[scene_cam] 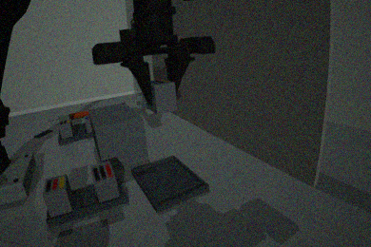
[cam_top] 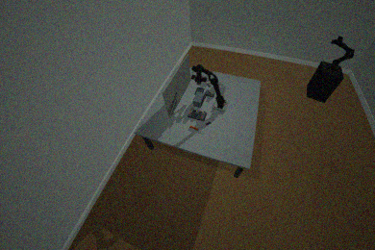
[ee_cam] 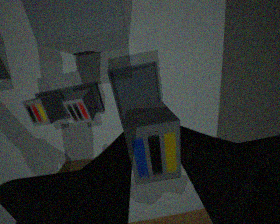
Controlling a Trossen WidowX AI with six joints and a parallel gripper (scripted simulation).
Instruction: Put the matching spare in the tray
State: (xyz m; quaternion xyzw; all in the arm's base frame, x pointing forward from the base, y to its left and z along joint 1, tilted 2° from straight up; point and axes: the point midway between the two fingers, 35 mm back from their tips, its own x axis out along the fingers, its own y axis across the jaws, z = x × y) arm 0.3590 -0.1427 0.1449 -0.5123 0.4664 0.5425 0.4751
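My gripper tip is now 150 mm above the dark flat tray. From my gripper tip the other things lie so: tall grey panel: 170 mm ahead, 200 mm to the left, 70 mm above; then grey spare: 20 mm above; then grey mounted unit: 80 mm behind, 180 mm to the left, 100 mm below.
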